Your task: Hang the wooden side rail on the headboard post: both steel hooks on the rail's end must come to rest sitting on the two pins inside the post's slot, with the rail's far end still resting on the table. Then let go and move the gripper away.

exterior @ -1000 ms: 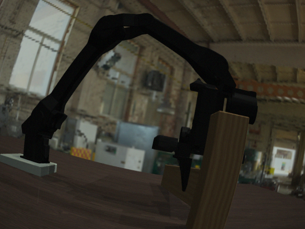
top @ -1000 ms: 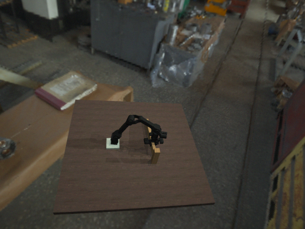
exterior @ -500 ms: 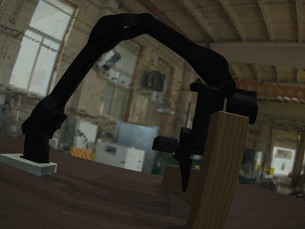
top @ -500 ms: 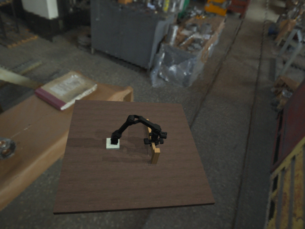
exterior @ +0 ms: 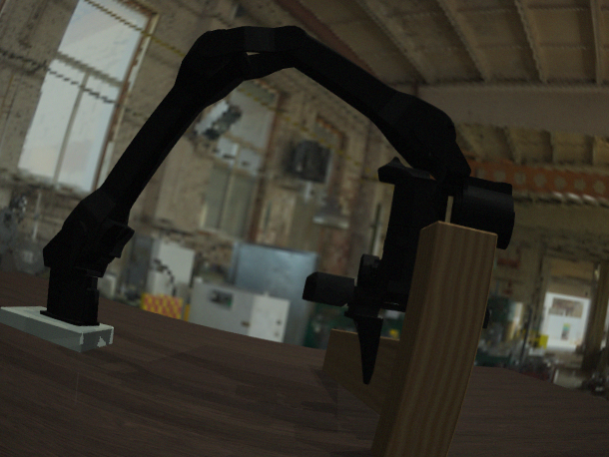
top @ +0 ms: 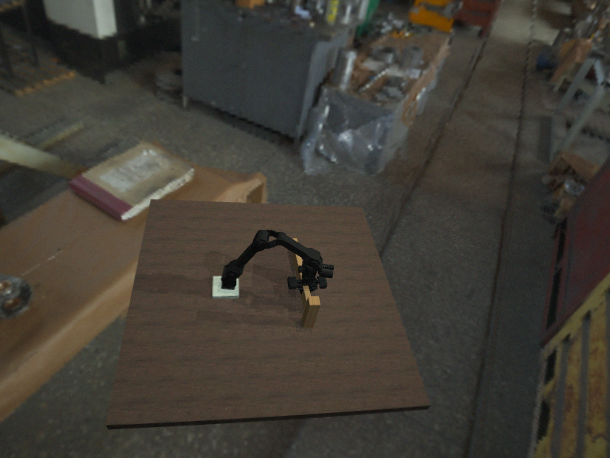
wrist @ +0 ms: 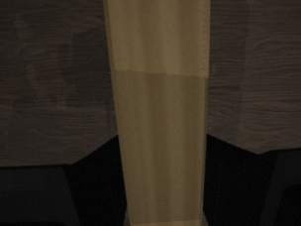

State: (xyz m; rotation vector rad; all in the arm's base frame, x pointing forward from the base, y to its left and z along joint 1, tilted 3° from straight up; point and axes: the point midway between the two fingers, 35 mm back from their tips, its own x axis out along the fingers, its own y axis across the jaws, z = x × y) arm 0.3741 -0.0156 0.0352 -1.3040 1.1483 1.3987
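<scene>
Now: gripper tip 2 cm short of the wooden headboard post, 15 cm to the left of it and 4 cm below it.
</scene>
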